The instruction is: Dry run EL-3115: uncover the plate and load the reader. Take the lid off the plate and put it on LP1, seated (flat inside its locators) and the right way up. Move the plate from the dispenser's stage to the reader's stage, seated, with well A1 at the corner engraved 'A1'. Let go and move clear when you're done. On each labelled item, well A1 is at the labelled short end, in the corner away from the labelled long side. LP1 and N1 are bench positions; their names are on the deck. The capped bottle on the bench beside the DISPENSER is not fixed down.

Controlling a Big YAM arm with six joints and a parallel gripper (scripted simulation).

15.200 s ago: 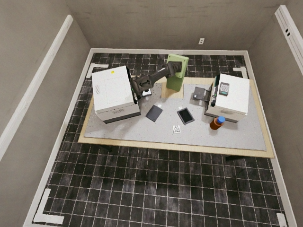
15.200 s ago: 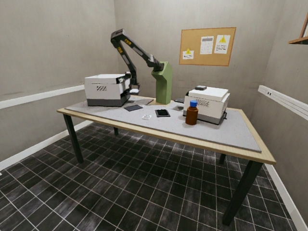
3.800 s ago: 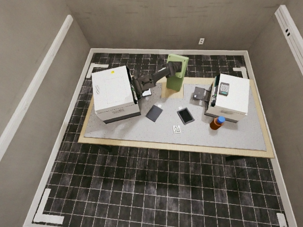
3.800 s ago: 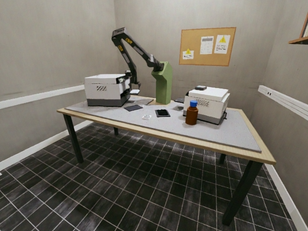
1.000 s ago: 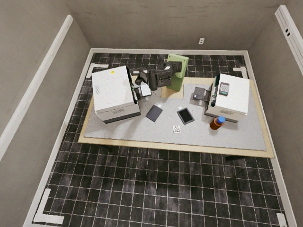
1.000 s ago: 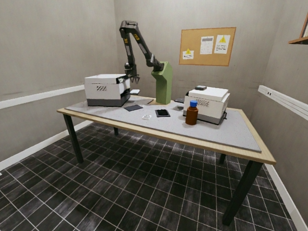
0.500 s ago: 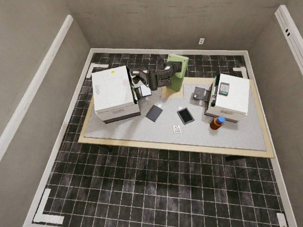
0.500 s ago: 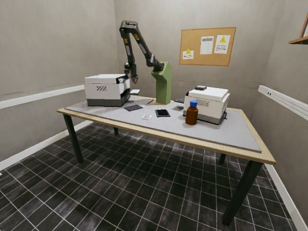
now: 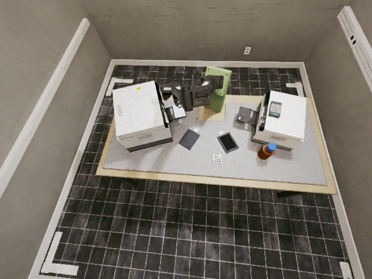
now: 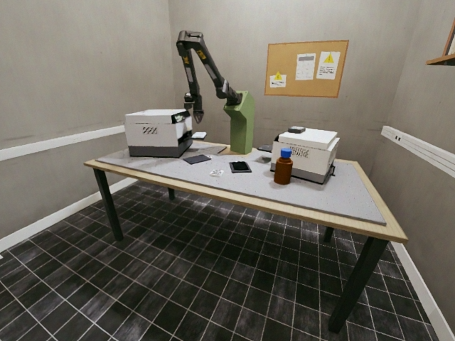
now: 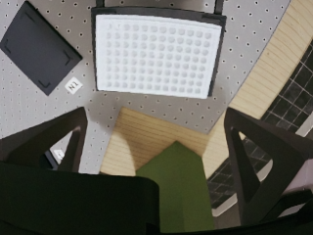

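Right now the white well plate is 100 mm below my hand. Also, from my hand: brown capped bottle (680 mm to the left, 330 mm ahead, 120 mm below); dark flat lid (410 mm to the left, 230 mm ahead, 220 mm below).
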